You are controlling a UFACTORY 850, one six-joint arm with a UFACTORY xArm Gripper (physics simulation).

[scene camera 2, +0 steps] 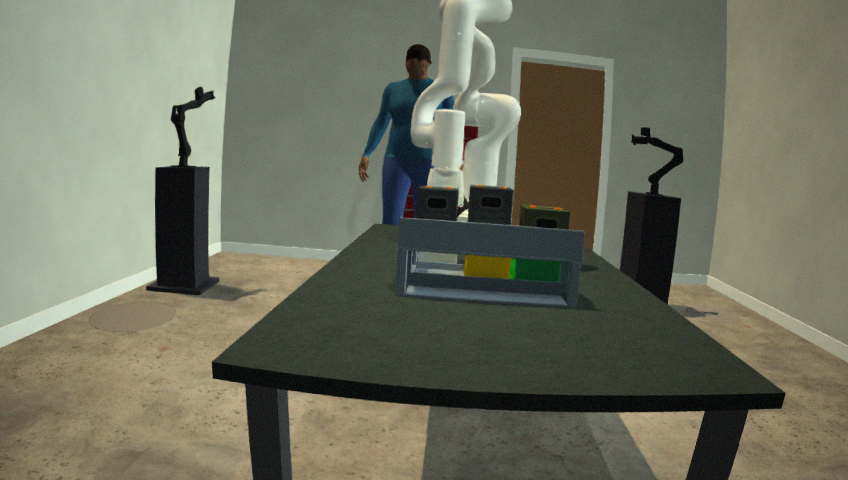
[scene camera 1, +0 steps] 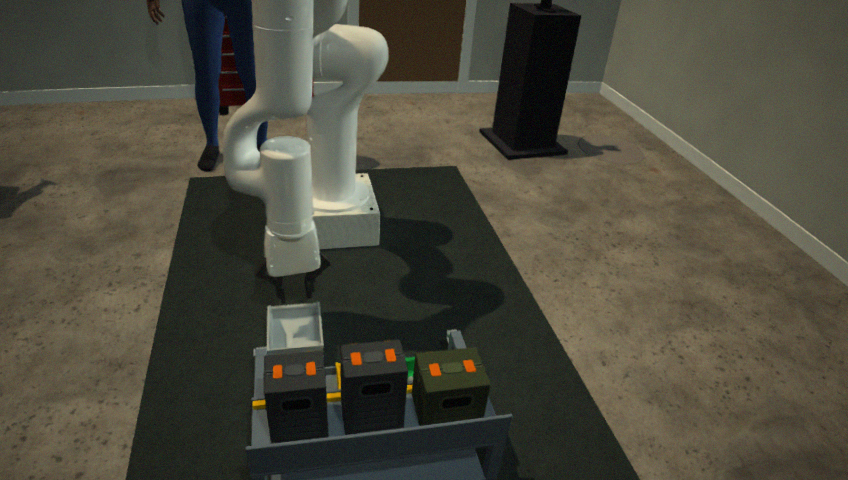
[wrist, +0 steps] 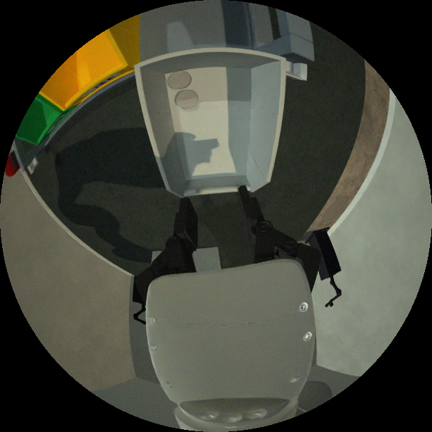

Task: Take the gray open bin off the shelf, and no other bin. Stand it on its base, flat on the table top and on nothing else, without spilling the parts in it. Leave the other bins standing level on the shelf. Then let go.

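Observation:
The gray open bin [scene camera 1: 294, 339] [scene camera 2: 437, 257] [wrist: 210, 145] looks upright and level on the robot's side of the shelf rack [scene camera 1: 380, 443] [scene camera 2: 487, 234] [wrist: 298, 46], outside its row of bins. Two round parts lie in its far left corner in the wrist view. Its base, and whether its far end touches the rack, are hidden. My gripper [scene camera 1: 296, 297] [wrist: 215, 201] is part open and empty, its fingertips close to the bin's near wall. The yellow bin [scene camera 2: 487, 267] [wrist: 85, 70] and green bin [scene camera 2: 537, 270] [wrist: 37, 120] stand on the shelf.
Two dark gray cases [scene camera 1: 296, 389] [scene camera 1: 373, 386] and an olive case [scene camera 1: 452, 386] stand on the rack's upper level, beyond the gray bin. The robot's white base [scene camera 1: 351, 228] is at the table's back. A person [scene camera 2: 404, 118] stands behind the table [scene camera 2: 476, 344].

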